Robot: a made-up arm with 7 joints.
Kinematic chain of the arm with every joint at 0, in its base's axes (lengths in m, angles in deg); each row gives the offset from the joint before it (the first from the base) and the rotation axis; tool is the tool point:
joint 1: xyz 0 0.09 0 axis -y
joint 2: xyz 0 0.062 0 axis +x
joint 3: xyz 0 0 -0.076 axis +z
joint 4: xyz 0 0 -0.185 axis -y
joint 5: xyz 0 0 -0.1 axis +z
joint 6: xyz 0 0 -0.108 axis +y
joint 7: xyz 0 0 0 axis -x
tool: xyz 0 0 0
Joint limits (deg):
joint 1: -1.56..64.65
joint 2: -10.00..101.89
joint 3: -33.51..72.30
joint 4: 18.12..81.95
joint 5: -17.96..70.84
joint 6: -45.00..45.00
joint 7: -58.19..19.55
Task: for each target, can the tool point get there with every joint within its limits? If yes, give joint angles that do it. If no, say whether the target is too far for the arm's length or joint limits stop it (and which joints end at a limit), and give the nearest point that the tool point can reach.
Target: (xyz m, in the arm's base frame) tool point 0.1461 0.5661 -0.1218
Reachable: yes | joints 26.78 59.54 38.18 27.53 17.92 -33.33 -33.09
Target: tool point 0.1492 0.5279 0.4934
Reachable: no: too far | nearest point 0.0656 0.4597 0.2446 | short by 0.271 m
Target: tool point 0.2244 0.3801 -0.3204
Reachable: yes | joints 19.76 34.07 -12.31 30.40 39.63 8.06 1.36
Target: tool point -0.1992 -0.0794 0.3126
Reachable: no: joint limits stop it (at a limit: joint 2, joint 3, joint 4) | nearest point -0.1394 0.3955 0.2188 | short by 0.488 m
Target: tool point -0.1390 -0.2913 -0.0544
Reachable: no: joint limits stop it (at a limit: joint 1, joint 2, joint 3, joint 4) | nearest point 0.1644 -0.0104 -0.2706 | short by 0.467 m
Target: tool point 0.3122 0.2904 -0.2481
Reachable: yes | joints 29.15 11.52 22.22 52.03 46.84 16.28 6.83
